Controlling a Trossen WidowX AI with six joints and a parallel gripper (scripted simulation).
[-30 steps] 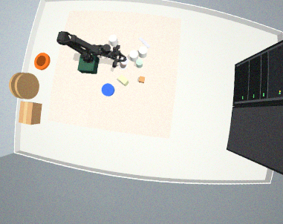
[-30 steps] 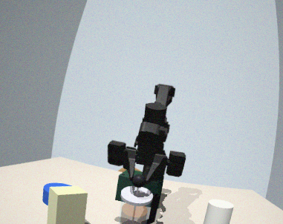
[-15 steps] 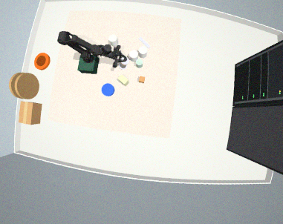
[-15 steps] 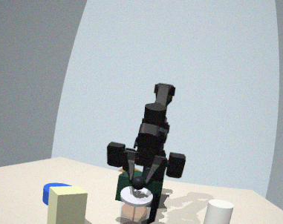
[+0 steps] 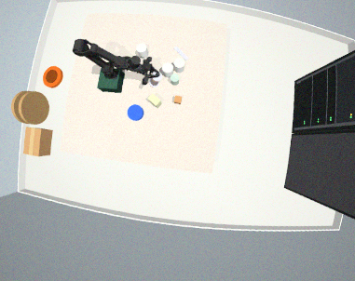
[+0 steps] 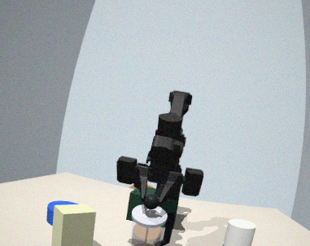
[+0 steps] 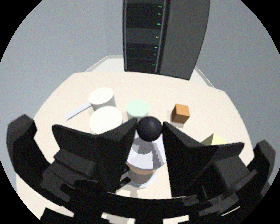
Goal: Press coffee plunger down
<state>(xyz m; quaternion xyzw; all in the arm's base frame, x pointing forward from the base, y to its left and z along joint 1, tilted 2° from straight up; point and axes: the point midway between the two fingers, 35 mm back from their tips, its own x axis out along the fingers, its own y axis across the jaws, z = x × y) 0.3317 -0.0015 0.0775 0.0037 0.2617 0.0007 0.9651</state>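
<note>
Now: the coffee press 80 mm below my gripper tip, 40 mm behind it and 10 mm to the left of it. Round my gripper tip: pale green cup: 130 mm below, 110 mm ahead, 30 mm to the left; then orange cube: 150 mm below, 150 mm ahead, 130 mm to the right; then yellow block: 160 mm to the right, 120 mm below, 20 mm behind.
</note>
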